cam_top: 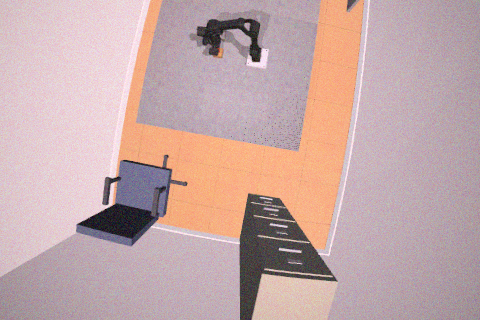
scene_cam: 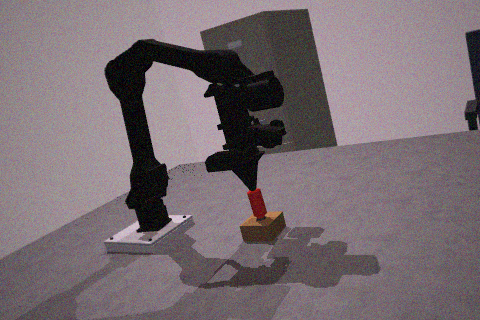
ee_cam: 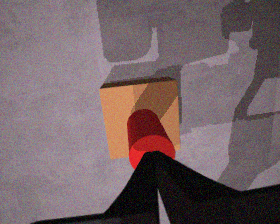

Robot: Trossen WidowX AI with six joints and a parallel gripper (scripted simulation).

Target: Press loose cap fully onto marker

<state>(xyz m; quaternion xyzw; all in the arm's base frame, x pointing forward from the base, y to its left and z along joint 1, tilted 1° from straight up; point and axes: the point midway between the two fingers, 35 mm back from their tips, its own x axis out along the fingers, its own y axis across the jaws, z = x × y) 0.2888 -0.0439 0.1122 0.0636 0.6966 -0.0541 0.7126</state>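
Now: gripper tip 30 mm above the red cap.
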